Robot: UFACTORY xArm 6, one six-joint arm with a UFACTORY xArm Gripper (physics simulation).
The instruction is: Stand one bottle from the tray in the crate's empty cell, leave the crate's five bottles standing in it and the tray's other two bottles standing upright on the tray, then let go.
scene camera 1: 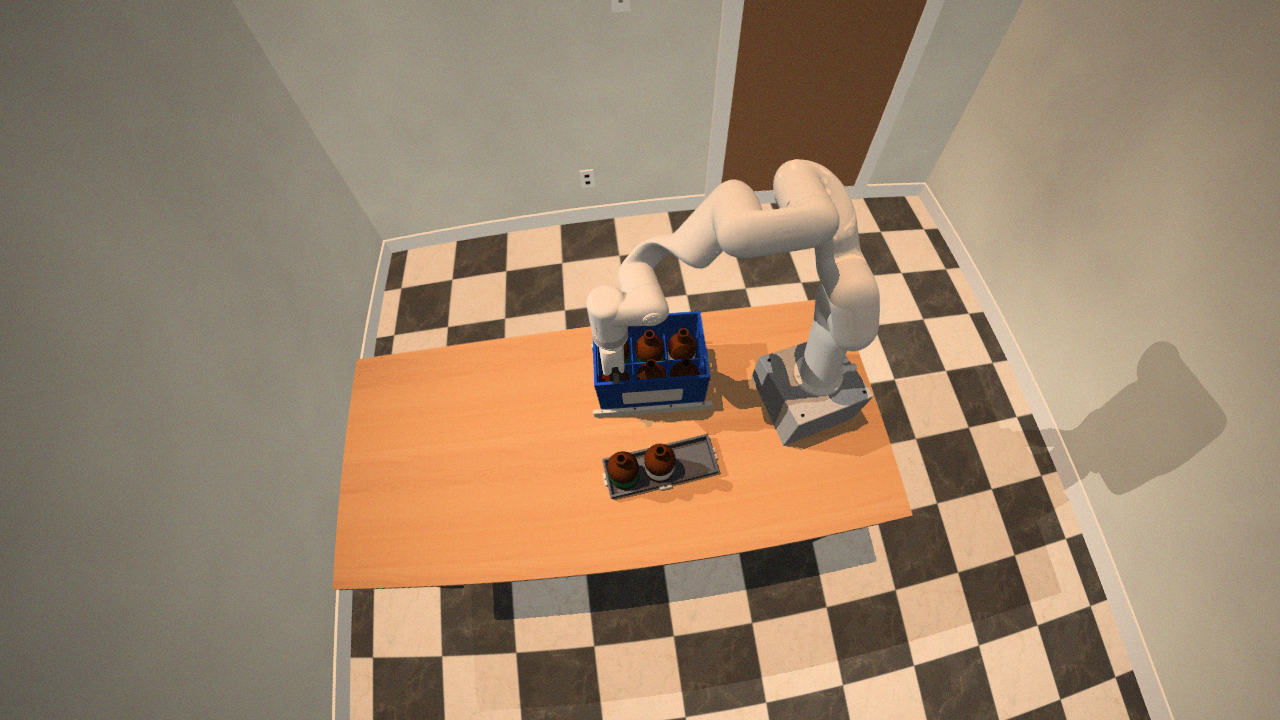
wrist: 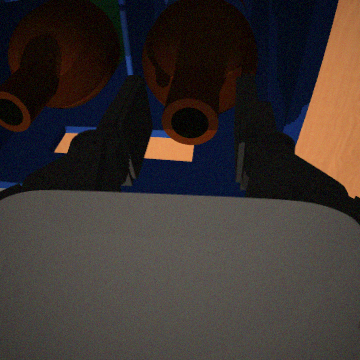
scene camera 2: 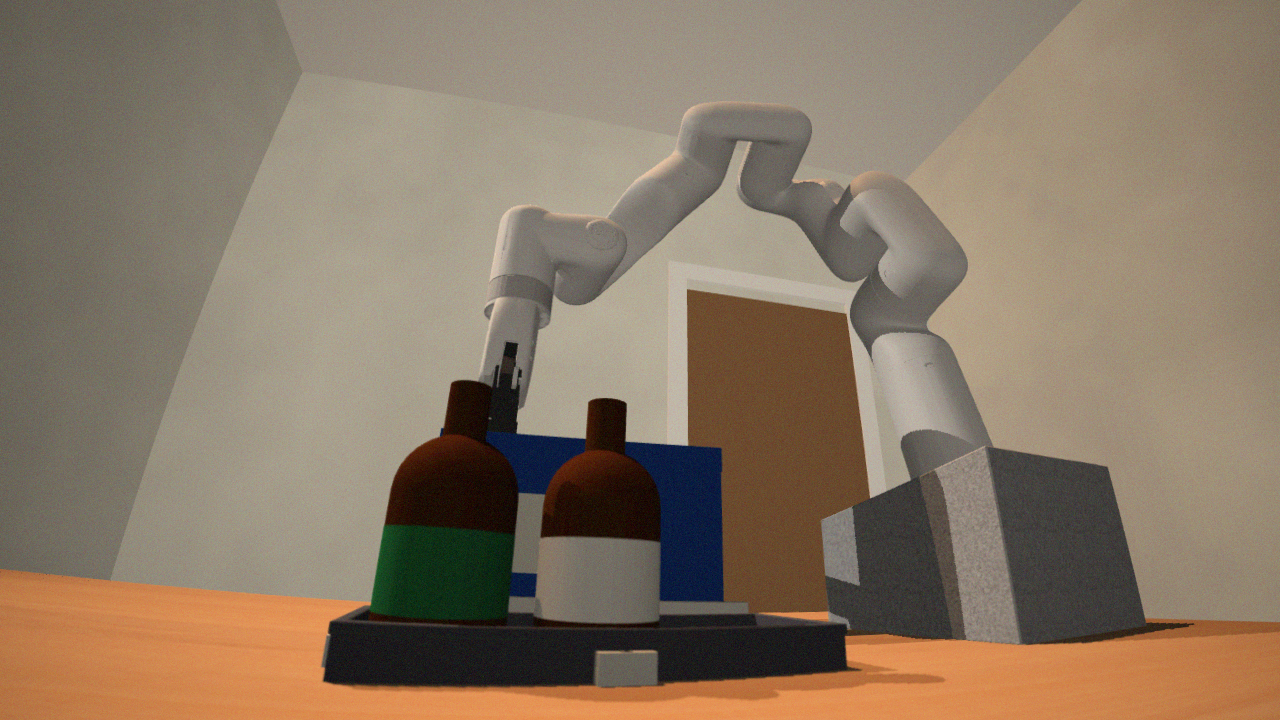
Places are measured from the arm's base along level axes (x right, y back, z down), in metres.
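Pixels of known places: gripper, fingertip midpoint: [scene camera 1: 615, 370] [wrist: 191, 101]; arm's base, origin of the base link: [scene camera 1: 817, 375] [scene camera 2: 962, 495].
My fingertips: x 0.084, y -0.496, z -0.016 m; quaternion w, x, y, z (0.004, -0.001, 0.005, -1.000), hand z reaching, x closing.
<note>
Ahead of a thing's pixels: the offset from my fingertips to its top centre. "*": to the spot under its first point. Level surfaces: height alone.
The blue crate @(dx +0.041, dy +0.089, dz -0.023 m) [scene camera 1: 608, 396] [scene camera 2: 691, 519] holds several brown bottles, among them one at the back @(* dx +0.070, dy +0.093, dz +0.018 m) [scene camera 1: 649, 344] and a neighbour @(dx +0.094, dy +0.005, dz -0.011 m) [wrist: 85, 65] in the wrist view. My gripper [scene camera 1: 615, 376] [scene camera 2: 503, 424] [wrist: 191, 101] is open at the crate's front left cell. Its fingers stand on either side of the neck of an upright bottle @(dx +0.000, dy -0.005, dz -0.011 m) [wrist: 200, 45], with gaps on both sides. The arm partly hides the crate's left cells. On the dark tray @(dx -0.213, dy +0.077, dz +0.127 m) [scene camera 1: 699, 457] [scene camera 2: 742, 649] stand a green-labelled bottle @(dx -0.221, dy -0.014, dz -0.008 m) [scene camera 1: 622, 467] [scene camera 2: 444, 564] and a white-labelled bottle @(dx -0.216, dy +0.074, dz -0.008 m) [scene camera 1: 659, 459] [scene camera 2: 597, 577], both upright.
The crate and the tray are on the wooden table @(dz +0.152 m) [scene camera 1: 465, 465] [scene camera 2: 179, 635] [wrist: 330, 100], the tray in front of the crate. The tray's right end is bare. The arm's grey base block [scene camera 1: 819, 416] [scene camera 2: 1060, 546] stands to the right of the crate. The arm arches over from the right.
</note>
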